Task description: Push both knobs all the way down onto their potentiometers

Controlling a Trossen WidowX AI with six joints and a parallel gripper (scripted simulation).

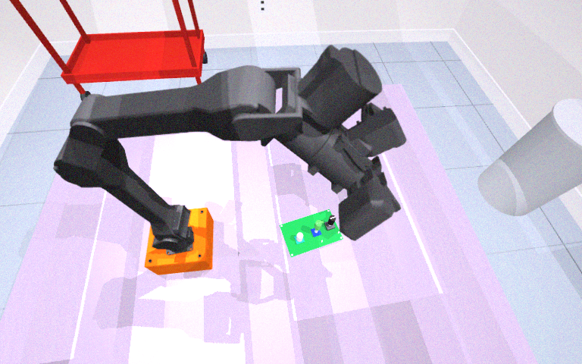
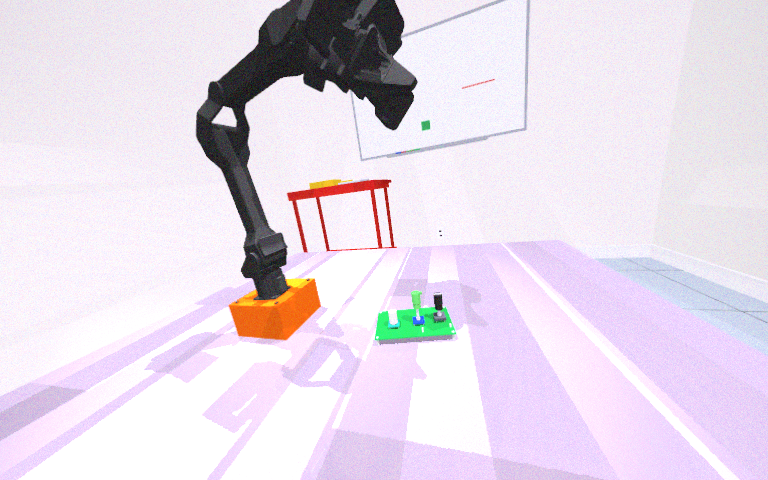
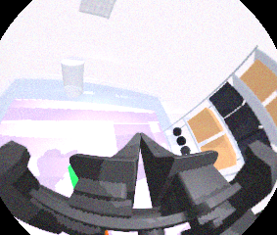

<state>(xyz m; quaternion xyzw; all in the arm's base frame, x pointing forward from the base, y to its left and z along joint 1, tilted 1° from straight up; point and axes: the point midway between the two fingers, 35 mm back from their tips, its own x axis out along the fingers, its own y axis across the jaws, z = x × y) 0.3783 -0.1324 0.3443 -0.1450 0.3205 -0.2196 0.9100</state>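
Now: the light green knob 40 mm behind my gripper tip, 130 mm to the left of it and 340 mm below it. Round my gripper tip: black knob: 140 mm to the left, 350 mm below.
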